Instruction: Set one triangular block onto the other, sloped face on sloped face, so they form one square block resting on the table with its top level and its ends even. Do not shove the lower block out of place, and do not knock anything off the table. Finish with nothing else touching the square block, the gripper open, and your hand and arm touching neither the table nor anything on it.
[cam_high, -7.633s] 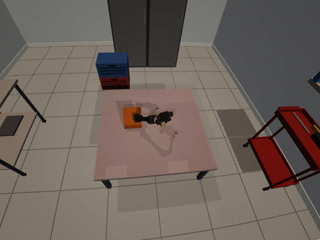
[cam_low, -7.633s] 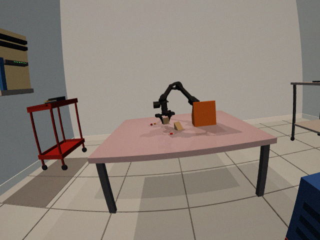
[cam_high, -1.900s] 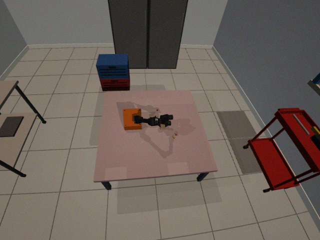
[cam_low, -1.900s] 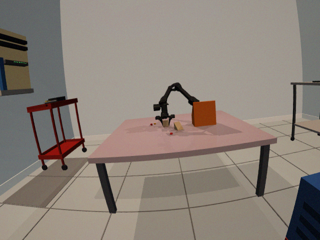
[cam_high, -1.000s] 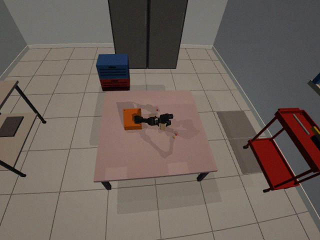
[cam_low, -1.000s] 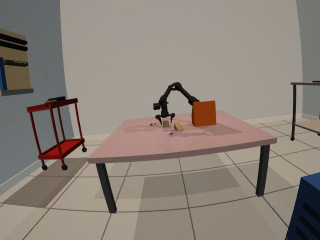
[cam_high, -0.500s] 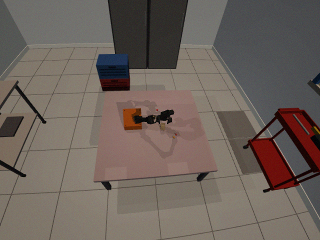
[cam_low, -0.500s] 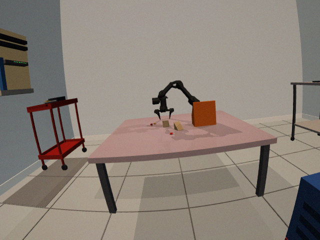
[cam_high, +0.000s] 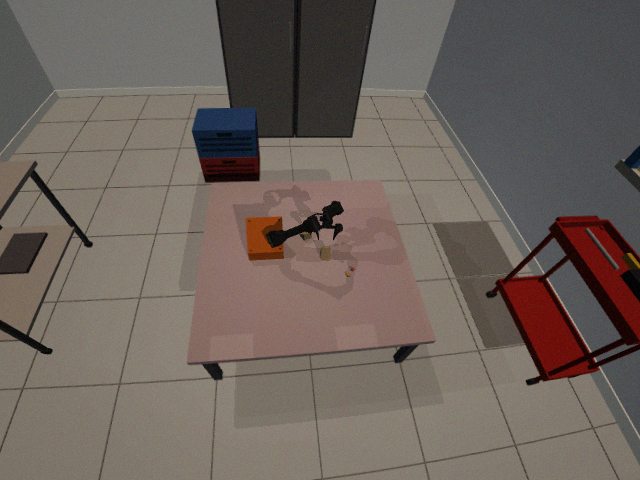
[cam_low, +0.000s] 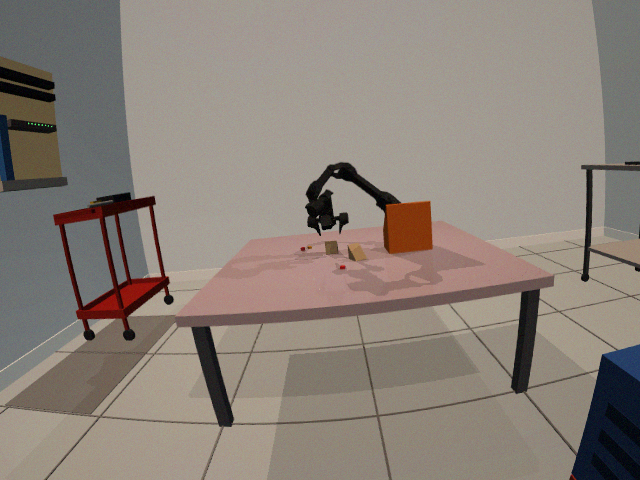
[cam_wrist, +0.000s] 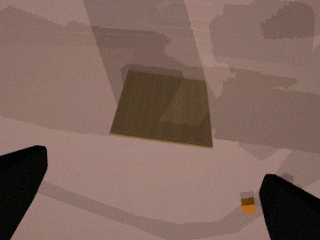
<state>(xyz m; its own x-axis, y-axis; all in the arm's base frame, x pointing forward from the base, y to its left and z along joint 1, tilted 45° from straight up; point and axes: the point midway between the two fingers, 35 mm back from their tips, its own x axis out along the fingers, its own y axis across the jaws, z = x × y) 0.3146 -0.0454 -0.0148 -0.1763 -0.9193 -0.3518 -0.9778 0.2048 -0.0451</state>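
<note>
The tan triangular block lies 80 mm below my gripper tip and 40 mm to the right of it. From my gripper tip the other things lie so: orange cube 210 mm to the right, 90 mm below, 90 mm ahead.
</note>
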